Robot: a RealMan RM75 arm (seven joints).
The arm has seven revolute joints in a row. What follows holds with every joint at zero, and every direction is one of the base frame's.
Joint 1 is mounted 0.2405 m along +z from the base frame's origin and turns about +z.
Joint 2 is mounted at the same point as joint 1 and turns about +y.
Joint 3 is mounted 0.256 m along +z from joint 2 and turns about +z.
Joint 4 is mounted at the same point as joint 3 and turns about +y.
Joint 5 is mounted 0.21 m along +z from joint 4 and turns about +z.
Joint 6 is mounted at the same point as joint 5 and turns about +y.
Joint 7 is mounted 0.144 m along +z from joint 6 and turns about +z.
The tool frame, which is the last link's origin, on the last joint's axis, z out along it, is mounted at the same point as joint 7; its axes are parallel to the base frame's.
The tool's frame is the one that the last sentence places.
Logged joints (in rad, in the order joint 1, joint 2, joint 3, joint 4, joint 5, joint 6, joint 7), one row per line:
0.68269 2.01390 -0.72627 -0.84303 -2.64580 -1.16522 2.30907
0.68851 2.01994 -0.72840 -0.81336 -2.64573 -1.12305 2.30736
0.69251 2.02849 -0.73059 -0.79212 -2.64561 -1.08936 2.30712
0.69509 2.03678 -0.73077 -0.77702 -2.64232 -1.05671 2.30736
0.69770 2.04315 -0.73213 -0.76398 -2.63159 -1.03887 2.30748
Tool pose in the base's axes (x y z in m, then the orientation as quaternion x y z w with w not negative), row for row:
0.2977 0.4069 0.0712 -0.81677 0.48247 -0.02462 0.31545
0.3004 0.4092 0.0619 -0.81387 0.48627 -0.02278 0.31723
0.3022 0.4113 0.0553 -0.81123 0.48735 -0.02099 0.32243
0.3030 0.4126 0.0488 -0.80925 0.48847 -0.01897 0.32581
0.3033 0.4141 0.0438 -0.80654 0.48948 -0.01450 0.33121
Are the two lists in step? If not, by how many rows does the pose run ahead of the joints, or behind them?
The pose runs 1 row behind the joints: the pose in row i belongs to the joints in row i - 1.
